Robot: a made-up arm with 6 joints. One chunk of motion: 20 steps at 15 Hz.
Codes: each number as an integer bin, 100 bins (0 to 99) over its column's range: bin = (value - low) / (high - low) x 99, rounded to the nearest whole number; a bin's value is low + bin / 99 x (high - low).
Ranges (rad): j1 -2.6..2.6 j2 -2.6..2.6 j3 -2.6..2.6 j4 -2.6..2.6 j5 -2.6..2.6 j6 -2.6..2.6
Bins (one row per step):
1: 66 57 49 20 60 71
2: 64 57 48 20 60 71
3: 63 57 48 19 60 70
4: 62 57 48 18 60 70
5: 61 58 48 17 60 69
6: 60 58 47 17 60 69
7: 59 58 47 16 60 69
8: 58 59 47 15 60 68
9: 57 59 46 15 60 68
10: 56 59 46 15 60 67
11: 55 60 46 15 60 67
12: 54 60 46 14 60 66
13: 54 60 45 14 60 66
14: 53 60 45 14 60 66
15: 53 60 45 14 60 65
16: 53 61 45 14 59 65
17: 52 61 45 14 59 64
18: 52 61 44 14 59 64
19: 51 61 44 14 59 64
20: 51 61 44 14 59 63
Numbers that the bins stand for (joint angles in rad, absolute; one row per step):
1: 0.8667 0.3939 -0.0263 -1.5495 0.5515 1.1293
2: 0.7616 0.3939 -0.0788 -1.5495 0.5515 1.1293
3: 0.7091 0.3939 -0.0788 -1.6020 0.5515 1.0768
4: 0.6566 0.3939 -0.0788 -1.6545 0.5515 1.0768
5: 0.6040 0.4465 -0.0788 -1.7071 0.5515 1.0242
6: 0.5515 0.4465 -0.1313 -1.7071 0.5515 1.0242
7: 0.4990 0.4465 -0.1313 -1.7596 0.5515 1.0242
8: 0.4465 0.4990 -0.1313 -1.8121 0.5515 0.9717
9: 0.3939 0.4990 -0.1838 -1.8121 0.5515 0.9717
10: 0.3414 0.4990 -0.1838 -1.8121 0.5515 0.9192
11: 0.2889 0.5515 -0.1838 -1.8121 0.5515 0.9192
12: 0.2364 0.5515 -0.1838 -1.8646 0.5515 0.8667
13: 0.2364 0.5515 -0.2364 -1.8646 0.5515 0.8667
14: 0.1838 0.5515 -0.2364 -1.8646 0.5515 0.8667
15: 0.1838 0.5515 -0.2364 -1.8646 0.5515 0.8141
16: 0.1838 0.6040 -0.2364 -1.8646 0.4990 0.8141
17: 0.1313 0.6040 -0.2364 -1.8646 0.4990 0.7616
18: 0.1313 0.6040 -0.2889 -1.8646 0.4990 0.7616
19: 0.0788 0.6040 -0.2889 -1.8646 0.4990 0.7616
20: 0.0788 0.6040 -0.2889 -1.8646 0.4990 0.7091

